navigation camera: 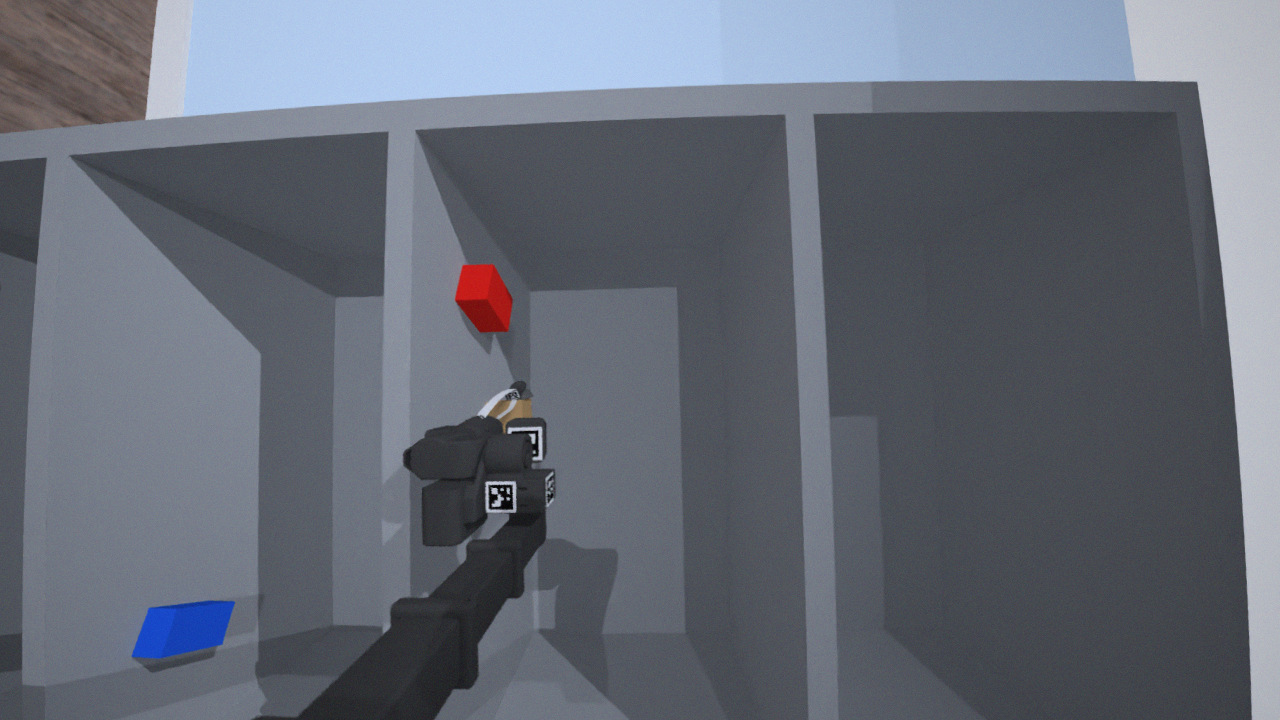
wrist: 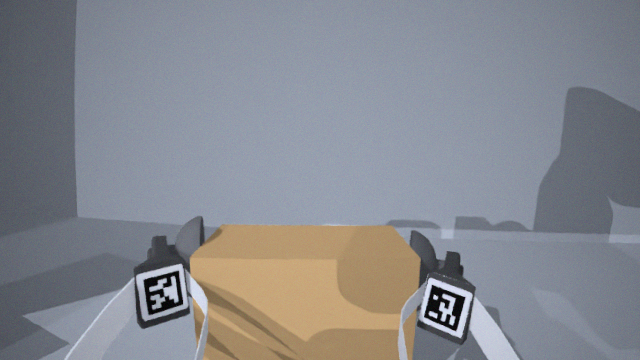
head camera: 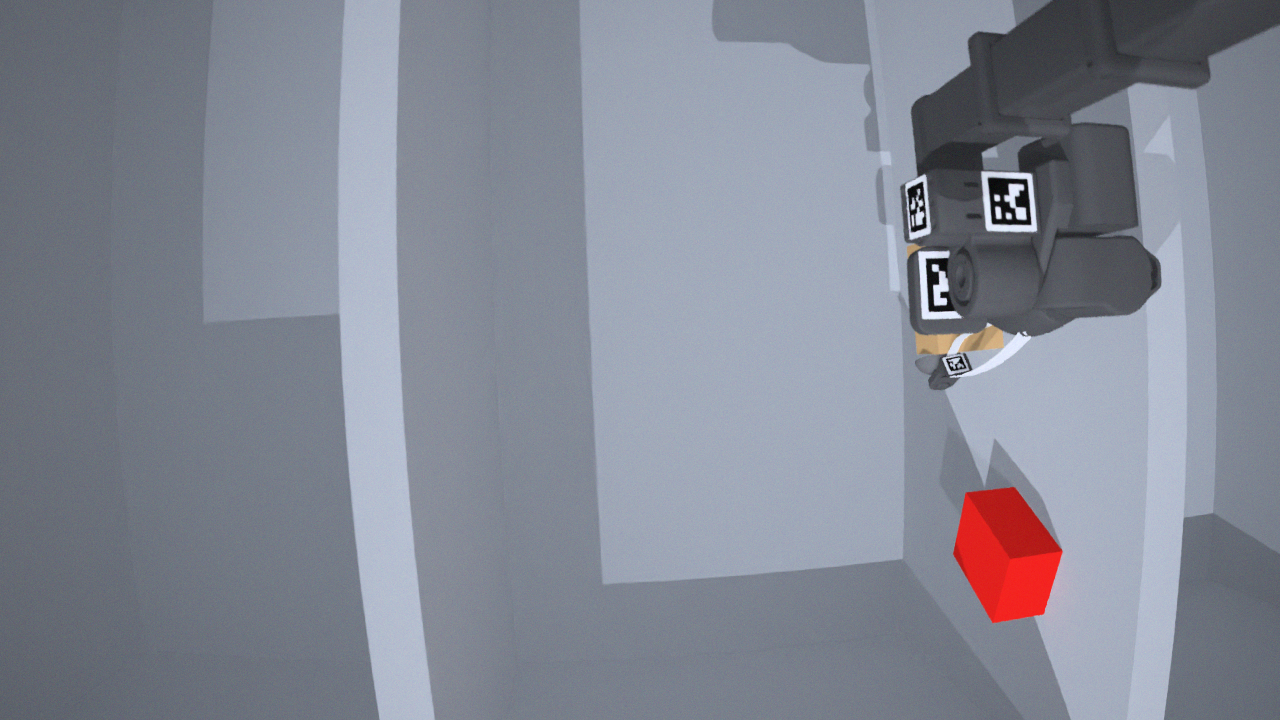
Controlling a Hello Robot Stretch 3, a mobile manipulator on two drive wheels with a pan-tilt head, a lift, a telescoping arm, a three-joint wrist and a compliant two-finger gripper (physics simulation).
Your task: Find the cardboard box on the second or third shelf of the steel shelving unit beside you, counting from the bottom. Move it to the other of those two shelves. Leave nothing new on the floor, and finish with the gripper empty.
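Places are measured from the robot's base along level axes (x ahead, y left, z up), in metres.
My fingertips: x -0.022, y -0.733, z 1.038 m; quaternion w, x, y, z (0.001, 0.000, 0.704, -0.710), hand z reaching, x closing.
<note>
Ahead of a thing's pixels: the offset from my fingertips to its middle.
The cardboard box @[0.001 m back, 0.024 m left, 0.016 m down] [head camera: 930, 343] [navigation camera: 514, 411] [wrist: 305, 300] is tan and fills the space between the two fingers in the wrist view. My gripper [head camera: 939, 368] [navigation camera: 519, 394] [wrist: 307, 252] is shut on it, one fingertip against each side. They are inside a bay of the grey shelving unit [head camera: 371, 268] [navigation camera: 807, 268], low over the same board that carries the red block. The wrist hides most of the box in the head and navigation views. Whether its underside touches the board cannot be seen.
Head and navigation views show the shelves sideways. A red block @[0.199 m ahead, 0.097 m left, 0.025 m down] [head camera: 1006, 555] [navigation camera: 483, 295] stands on this board, beyond the fingertips. A blue block @[0.283 m back, 0.120 m left, 0.482 m down] [navigation camera: 183, 629] lies on the board below. The telescoping arm [navigation camera: 402, 644] reaches into the bay, and the back wall [wrist: 320, 100] is ahead.
</note>
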